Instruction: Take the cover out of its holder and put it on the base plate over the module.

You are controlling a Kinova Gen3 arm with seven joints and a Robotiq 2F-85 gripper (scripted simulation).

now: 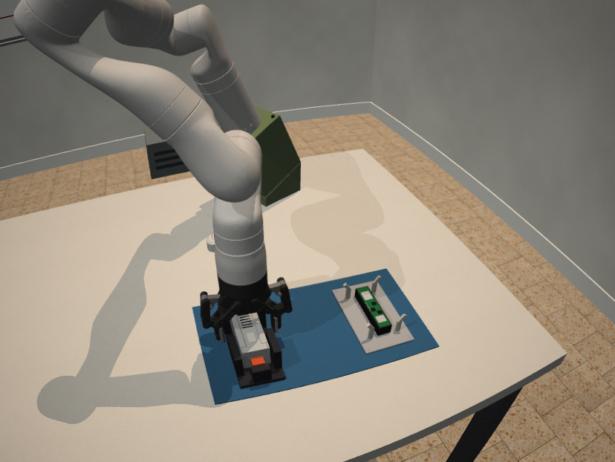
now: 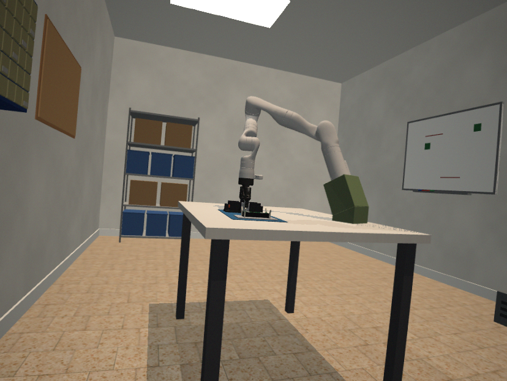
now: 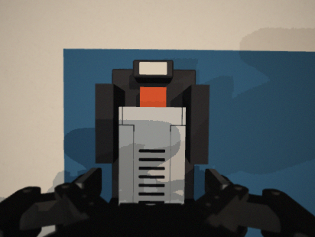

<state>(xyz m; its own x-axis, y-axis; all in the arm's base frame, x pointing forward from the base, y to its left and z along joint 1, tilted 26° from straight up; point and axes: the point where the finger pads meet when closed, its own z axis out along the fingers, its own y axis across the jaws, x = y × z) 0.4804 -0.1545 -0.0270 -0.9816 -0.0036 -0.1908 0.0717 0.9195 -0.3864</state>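
My hand is right at the grey cover.
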